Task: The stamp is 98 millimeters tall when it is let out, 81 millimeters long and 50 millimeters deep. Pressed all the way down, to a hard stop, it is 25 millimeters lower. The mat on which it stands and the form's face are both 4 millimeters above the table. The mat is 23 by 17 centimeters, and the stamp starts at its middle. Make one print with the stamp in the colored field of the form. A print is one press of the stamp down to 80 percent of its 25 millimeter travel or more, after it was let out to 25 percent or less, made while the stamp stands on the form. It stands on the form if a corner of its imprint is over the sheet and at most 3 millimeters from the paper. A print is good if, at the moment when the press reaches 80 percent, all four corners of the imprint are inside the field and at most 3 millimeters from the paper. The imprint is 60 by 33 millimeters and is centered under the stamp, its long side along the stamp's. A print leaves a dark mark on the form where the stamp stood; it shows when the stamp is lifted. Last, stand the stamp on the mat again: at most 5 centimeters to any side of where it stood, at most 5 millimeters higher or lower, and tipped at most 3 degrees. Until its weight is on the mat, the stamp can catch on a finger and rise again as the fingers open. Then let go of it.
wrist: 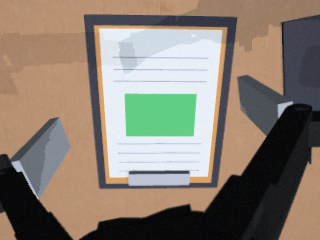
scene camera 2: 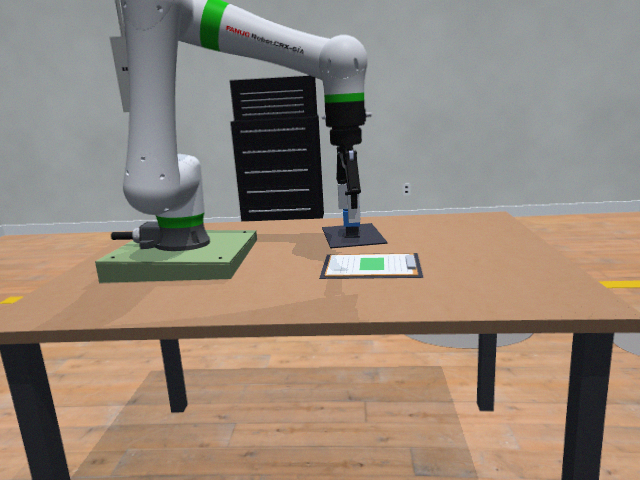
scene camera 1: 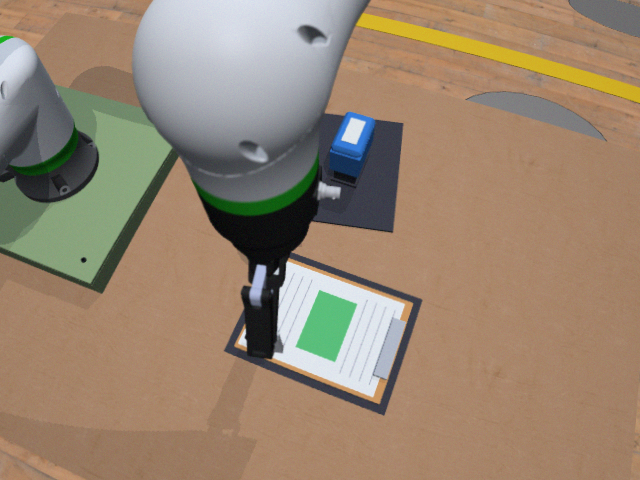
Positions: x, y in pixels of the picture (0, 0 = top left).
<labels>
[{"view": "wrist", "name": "my gripper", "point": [150, 113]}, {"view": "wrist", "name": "form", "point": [159, 84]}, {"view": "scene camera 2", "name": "my gripper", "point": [348, 215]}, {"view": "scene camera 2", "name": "dark mat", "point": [369, 235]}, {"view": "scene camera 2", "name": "form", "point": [386, 265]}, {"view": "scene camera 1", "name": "my gripper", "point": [283, 289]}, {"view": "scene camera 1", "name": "blue stamp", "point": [349, 150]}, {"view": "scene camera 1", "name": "dark mat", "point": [371, 205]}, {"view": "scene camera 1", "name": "form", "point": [344, 335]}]
</labels>
